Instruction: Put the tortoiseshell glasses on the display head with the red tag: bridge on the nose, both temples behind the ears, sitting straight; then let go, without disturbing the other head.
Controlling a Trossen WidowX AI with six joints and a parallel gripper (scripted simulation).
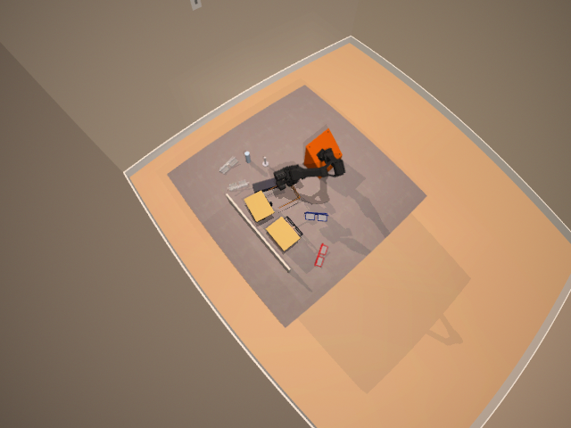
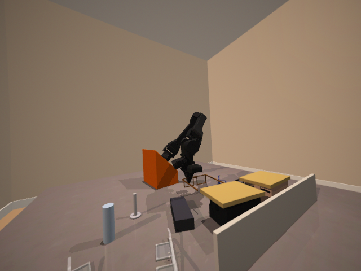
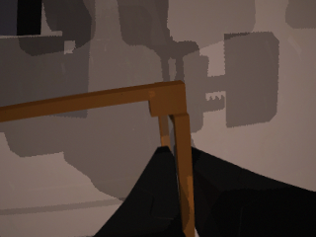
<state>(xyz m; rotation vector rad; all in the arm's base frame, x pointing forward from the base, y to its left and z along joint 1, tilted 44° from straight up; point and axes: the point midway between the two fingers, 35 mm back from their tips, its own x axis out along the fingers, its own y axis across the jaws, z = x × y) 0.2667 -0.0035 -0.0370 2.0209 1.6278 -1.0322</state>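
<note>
The black box lies 140 mm to the right of my gripper tip, 90 mm ahead of it and 50 mm below it. Round my gripper tip: peg stand (260 mm to the right, 40 mm below, 30 mm behind); then long low panel (370 mm ahead, 50 mm to the left, 10 mm below).
</note>
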